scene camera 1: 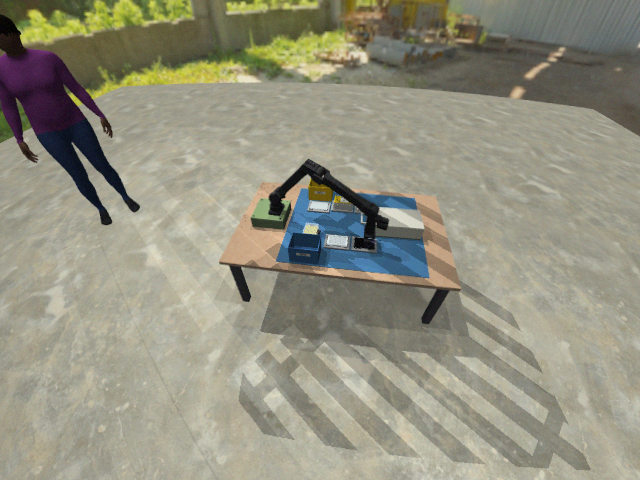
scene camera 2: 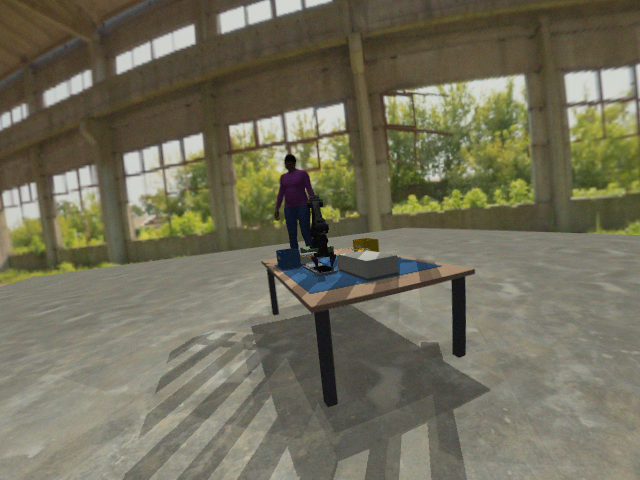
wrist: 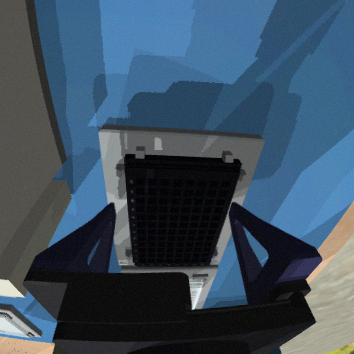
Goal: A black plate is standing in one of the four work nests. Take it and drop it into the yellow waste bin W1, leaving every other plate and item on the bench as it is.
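The black plate, a dark grid of wells, lies flat in a grey work nest at the front of the blue mat. Small clips stand at the nest's corners. My gripper is open above the plate, with one finger beside each long side in the wrist view. Nothing is between the fingers; their exact height over the nest is hard to tell. The yellow waste bin stands at the back of the bench, near the arm's base. Its label is too small to read.
A white plate sits in the adjoining nest, beside the blue bin. A large grey box stands behind the gripper. A pale yellow item and a back row of nests lie on the mat.
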